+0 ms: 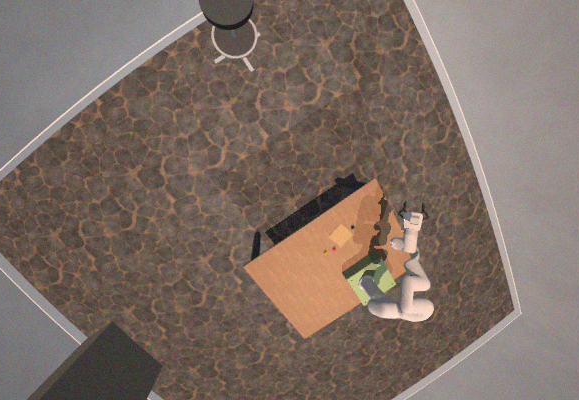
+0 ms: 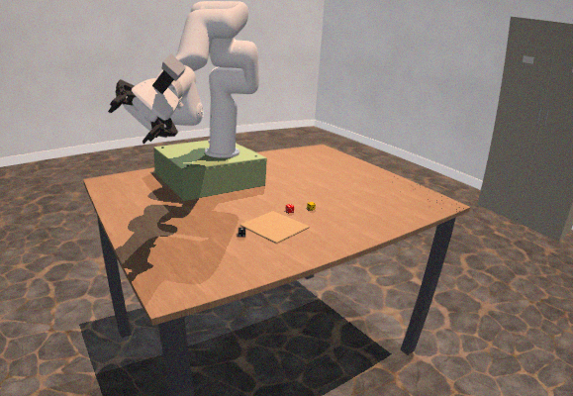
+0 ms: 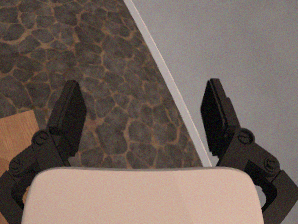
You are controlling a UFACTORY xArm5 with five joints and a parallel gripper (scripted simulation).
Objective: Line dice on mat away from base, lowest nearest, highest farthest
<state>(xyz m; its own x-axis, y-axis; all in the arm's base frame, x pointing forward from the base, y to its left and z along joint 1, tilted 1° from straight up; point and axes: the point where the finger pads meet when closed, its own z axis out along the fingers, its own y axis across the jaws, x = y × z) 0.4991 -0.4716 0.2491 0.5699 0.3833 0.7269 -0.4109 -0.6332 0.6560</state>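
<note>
Right now the black die is 9 cm behind my hand, 31 cm to the left of it and 35 cm below it. Round my hand: red die (15 cm behind, 52 cm to the left, 35 cm below); yellow die (14 cm behind, 60 cm to the left, 35 cm below); tan mat (9 cm behind, 42 cm to the left, 36 cm below).
</note>
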